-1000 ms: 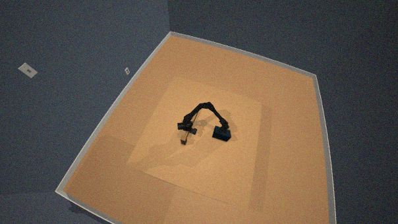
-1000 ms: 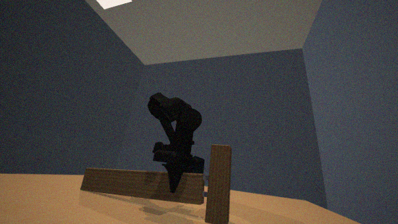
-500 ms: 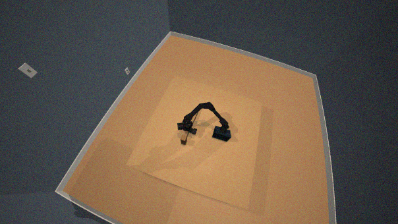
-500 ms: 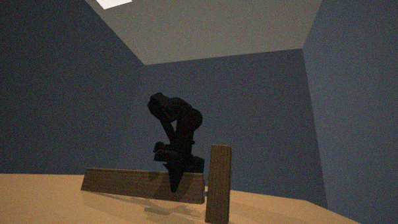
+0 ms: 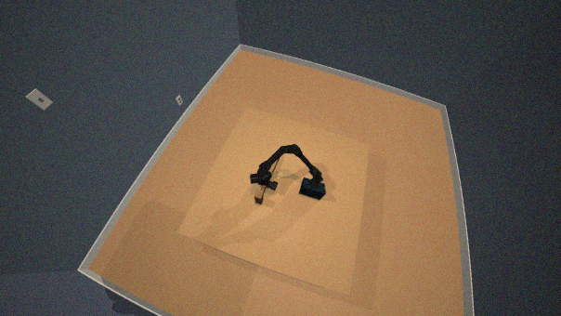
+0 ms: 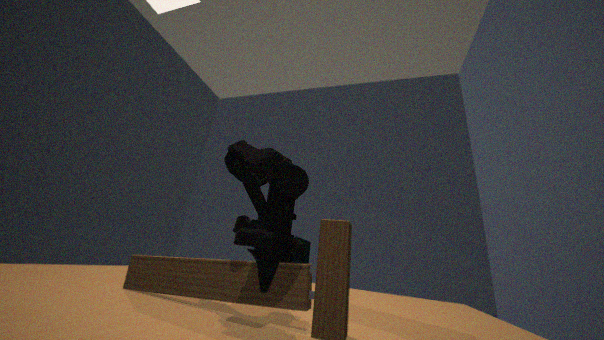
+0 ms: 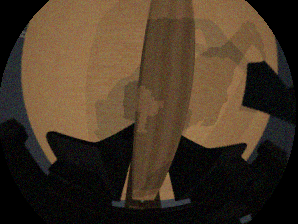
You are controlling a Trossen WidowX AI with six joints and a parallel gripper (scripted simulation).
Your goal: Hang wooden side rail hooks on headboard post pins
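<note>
My gripper tip is 1 cm short of the headboard post, 12 cm to the right of it and 4 cm below it.
</note>
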